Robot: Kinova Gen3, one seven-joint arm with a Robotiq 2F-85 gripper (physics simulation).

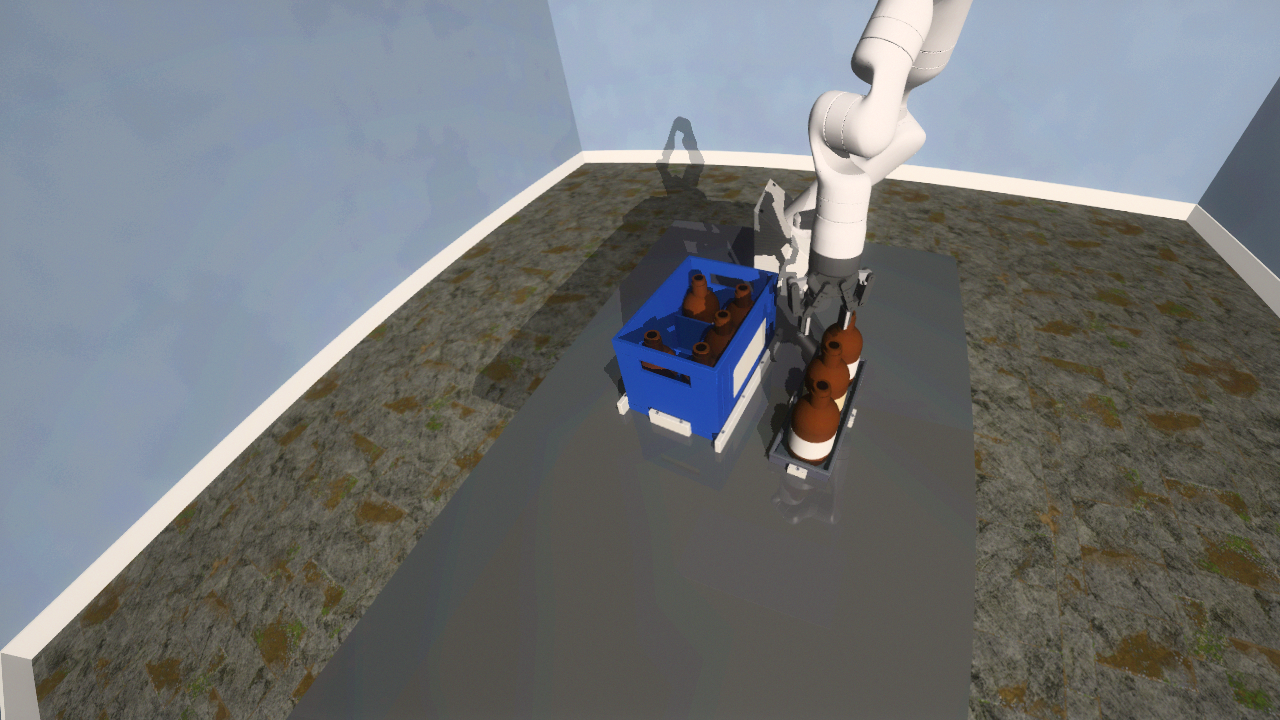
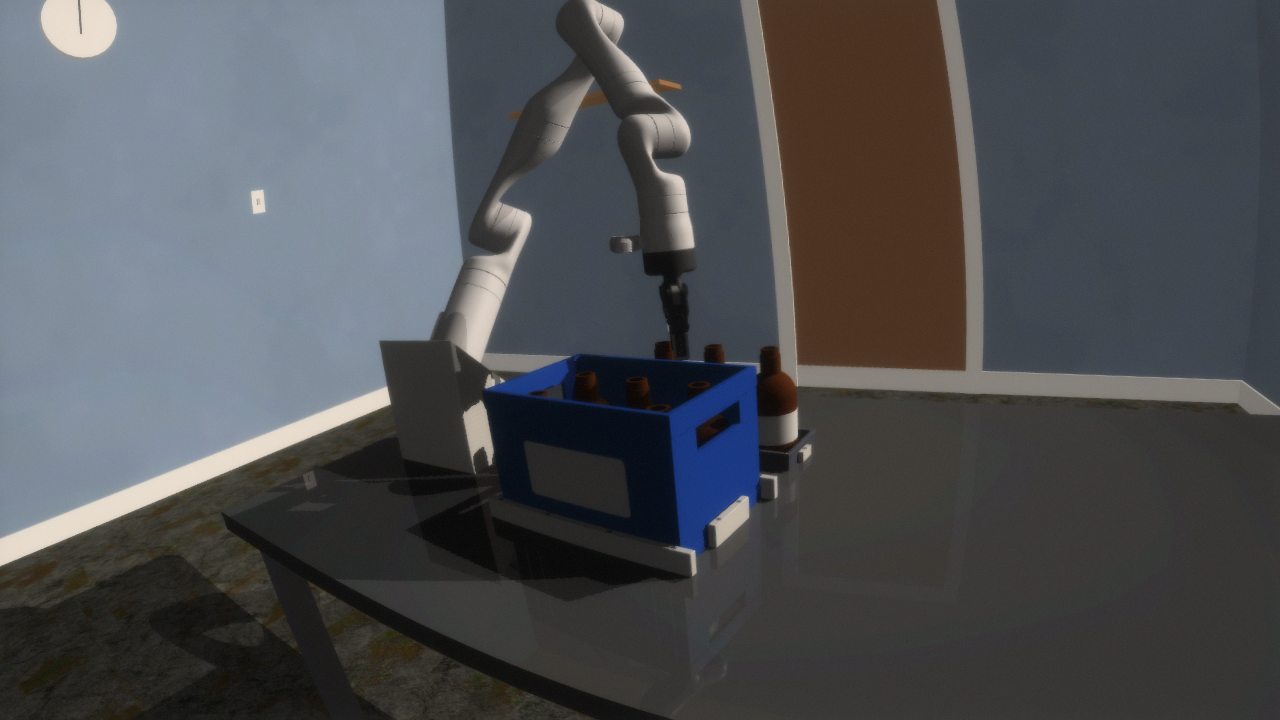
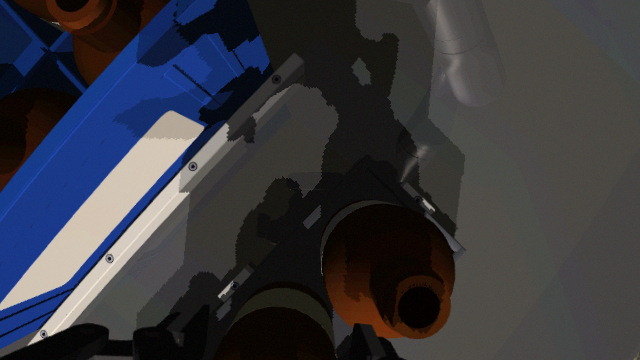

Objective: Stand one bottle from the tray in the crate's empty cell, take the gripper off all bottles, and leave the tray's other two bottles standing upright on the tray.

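Pixels of known places: gripper, fingertip midpoint: (image 1: 823, 329) (image 2: 680, 355) (image 3: 279, 337); arm's base, origin of the base link: (image 2: 450, 369).
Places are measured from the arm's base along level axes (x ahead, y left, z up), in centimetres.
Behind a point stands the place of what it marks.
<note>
Three brown bottles stand upright in a row on the dark tray (image 1: 777, 455) {x 55.8, y 1.8, z -11.7 cm} (image 2: 780, 460) {x 54.2, y 0.8, z -12.8 cm} (image 3: 295, 252) {x 37.6, y 5.8, z -13.8 cm}: the near bottle (image 1: 816, 417) {x 54.4, y 6.6, z -2.5 cm} (image 2: 776, 398) {x 53.3, y 3.4, z -4.6 cm}, the middle bottle (image 1: 825, 374) {x 45.5, y 7.5, z -2.5 cm} (image 2: 713, 353) {x 43.4, y 6.9, z 0.9 cm} (image 3: 275, 347) {x 40.5, y 6.9, z -2.9 cm} and the far bottle (image 1: 841, 345) (image 2: 663, 351) {x 34.9, y 9.0, z 0.7 cm} (image 3: 350, 290) {x 35.9, y 8.5, z -2.3 cm}, nearest the robot's base. My gripper (image 1: 825, 323) {x 38.6, y 6.4, z 0.8 cm} (image 2: 680, 346) {x 38.6, y 6.4, z 0.8 cm} (image 3: 279, 337) {x 38.6, y 6.4, z 0.8 cm} is open and empty, pointing down at neck height by the far and middle bottles. Whether a finger touches glass is unclear. The blue crate (image 1: 662, 395) {x 51.2, y -18.5, z -6.7 cm} (image 2: 572, 425) {x 37.0, y -23.6, z 0.6 cm} (image 3: 85, 162) {x 36.7, y -4.6, z 0.6 cm} holds several bottles (image 1: 698, 300) {x 30.8, y -16.9, z -1.8 cm}; its empty cell (image 1: 682, 334) {x 32.5, y -20.4, z -9.5 cm} is in the middle of the row away from the tray.
White strips (image 1: 669, 422) {x 52.7, y -17.4, z -12.0 cm} (image 2: 728, 522) {x 52.3, y -18.7, z -12.3 cm} (image 3: 125, 245) {x 43.4, y -5.2, z -11.3 cm} edge the crate's foot. Small white blocks (image 1: 796, 471) {x 57.4, y 5.2, z -13.0 cm} (image 3: 235, 285) {x 42.0, y 3.2, z -12.8 cm} border the tray. The crate stands beside the tray, its walls rising around the bottles. The arm's base mount (image 2: 429, 402) {x 1.6, y -8.6, z -3.0 cm} stands behind the crate.
</note>
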